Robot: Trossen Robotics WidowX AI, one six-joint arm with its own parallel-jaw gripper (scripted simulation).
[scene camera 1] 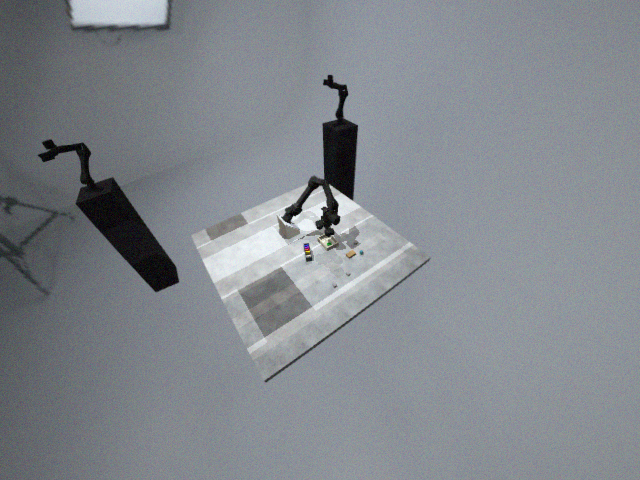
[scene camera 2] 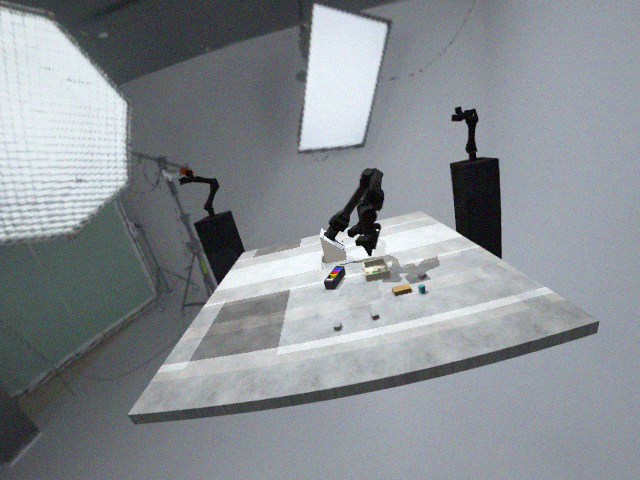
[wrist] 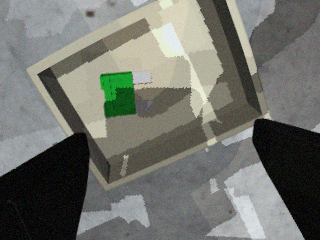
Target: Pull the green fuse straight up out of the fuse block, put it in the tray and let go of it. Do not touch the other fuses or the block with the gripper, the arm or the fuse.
Scene:
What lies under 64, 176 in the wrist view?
The gripper.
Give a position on a green fuse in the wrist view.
119, 98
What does the gripper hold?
Nothing.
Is the gripper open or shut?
Open.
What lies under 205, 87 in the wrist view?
A tray.

